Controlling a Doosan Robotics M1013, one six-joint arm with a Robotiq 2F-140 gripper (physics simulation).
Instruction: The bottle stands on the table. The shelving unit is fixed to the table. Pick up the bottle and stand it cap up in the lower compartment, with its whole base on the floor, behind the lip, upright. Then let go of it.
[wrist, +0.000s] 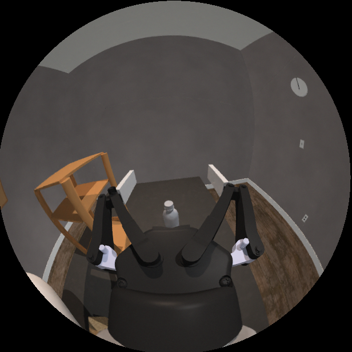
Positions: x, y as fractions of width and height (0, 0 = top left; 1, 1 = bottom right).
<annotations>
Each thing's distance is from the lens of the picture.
my gripper (0.48, 0.49): 0.19 m
orange shelving unit (0.21, 0.59): 0.25 m
</annotations>
